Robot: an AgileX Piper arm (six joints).
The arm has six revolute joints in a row. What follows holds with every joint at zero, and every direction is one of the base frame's. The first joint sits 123 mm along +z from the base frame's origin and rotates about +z. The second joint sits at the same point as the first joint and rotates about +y. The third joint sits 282.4 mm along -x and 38.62 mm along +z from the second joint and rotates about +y. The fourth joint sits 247.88 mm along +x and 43.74 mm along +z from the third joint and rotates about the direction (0.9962, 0, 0.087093). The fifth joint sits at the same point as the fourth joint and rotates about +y. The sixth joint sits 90.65 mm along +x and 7.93 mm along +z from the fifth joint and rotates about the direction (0.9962, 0, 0.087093). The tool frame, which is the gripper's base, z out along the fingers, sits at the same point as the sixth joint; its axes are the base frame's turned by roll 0, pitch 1.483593 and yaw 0 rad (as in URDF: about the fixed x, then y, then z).
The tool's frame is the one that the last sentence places.
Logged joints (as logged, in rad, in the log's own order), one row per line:
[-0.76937 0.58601 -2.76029 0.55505 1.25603 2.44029]
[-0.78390 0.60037 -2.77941 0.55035 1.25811 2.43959]
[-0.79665 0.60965 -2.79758 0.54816 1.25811 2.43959]
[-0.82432 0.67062 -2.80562 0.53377 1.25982 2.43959]
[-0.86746 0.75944 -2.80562 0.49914 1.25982 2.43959]
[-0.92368 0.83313 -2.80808 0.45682 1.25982 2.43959]
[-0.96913 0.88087 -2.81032 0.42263 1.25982 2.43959]
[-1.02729 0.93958 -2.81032 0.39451 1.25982 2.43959]
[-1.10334 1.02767 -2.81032 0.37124 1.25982 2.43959]
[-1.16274 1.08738 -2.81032 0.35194 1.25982 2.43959]
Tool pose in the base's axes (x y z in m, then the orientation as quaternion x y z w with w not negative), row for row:
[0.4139 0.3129 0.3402 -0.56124 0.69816 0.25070 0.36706]
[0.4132 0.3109 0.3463 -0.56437 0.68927 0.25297 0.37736]
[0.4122 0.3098 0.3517 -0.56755 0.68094 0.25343 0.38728]
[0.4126 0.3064 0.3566 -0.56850 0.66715 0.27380 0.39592]
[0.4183 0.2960 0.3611 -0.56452 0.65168 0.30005 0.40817]
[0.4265 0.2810 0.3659 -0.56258 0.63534 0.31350 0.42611]
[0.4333 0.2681 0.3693 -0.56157 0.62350 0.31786 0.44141]
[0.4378 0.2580 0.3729 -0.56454 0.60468 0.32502 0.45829]
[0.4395 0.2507 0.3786 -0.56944 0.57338 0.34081 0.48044]
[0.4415 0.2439 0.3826 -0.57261 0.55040 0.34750 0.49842]
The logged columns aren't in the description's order. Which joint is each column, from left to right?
Columns, left to right: joint 6, joint 4, joint 3, joint 1, joint 5, joint 2.
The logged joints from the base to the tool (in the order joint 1, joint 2, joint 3, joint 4, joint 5, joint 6), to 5 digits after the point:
[0.55505 2.44029 -2.76029 0.58601 1.25603 -0.76937]
[0.55035 2.43959 -2.77941 0.60037 1.25811 -0.78390]
[0.54816 2.43959 -2.79758 0.60965 1.25811 -0.79665]
[0.53377 2.43959 -2.80562 0.67062 1.25982 -0.82432]
[0.49914 2.43959 -2.80562 0.75944 1.25982 -0.86746]
[0.45682 2.43959 -2.80808 0.83313 1.25982 -0.92368]
[0.42263 2.43959 -2.81032 0.88087 1.25982 -0.96913]
[0.39451 2.43959 -2.81032 0.93958 1.25982 -1.02729]
[0.37124 2.43959 -2.81032 1.02767 1.25982 -1.10334]
[0.35194 2.43959 -2.81032 1.08738 1.25982 -1.16274]

